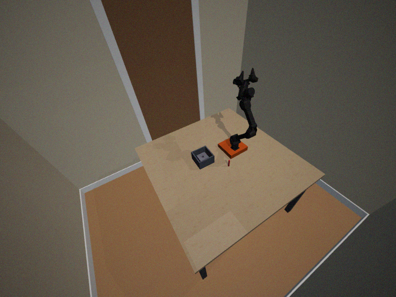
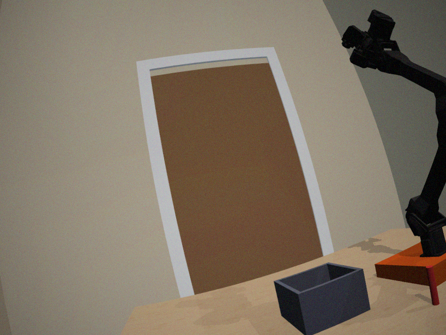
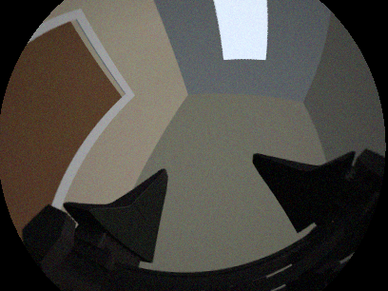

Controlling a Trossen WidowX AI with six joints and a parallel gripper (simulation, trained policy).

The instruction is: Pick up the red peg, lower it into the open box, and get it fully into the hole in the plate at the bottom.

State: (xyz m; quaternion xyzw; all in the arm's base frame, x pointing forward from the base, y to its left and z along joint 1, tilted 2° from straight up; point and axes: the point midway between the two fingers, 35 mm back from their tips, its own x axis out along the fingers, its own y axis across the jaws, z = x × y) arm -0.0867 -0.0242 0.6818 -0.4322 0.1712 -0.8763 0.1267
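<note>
My gripper tip is now 29 cm short of the red peg, 17 cm to the right of it and 71 cm above it. From my gripper tip the other things lie so: light grey plate (44 cm ahead, 3 cm to the right, 70 cm below); dark grey box (44 cm ahead, 3 cm to the right, 72 cm below).
</note>
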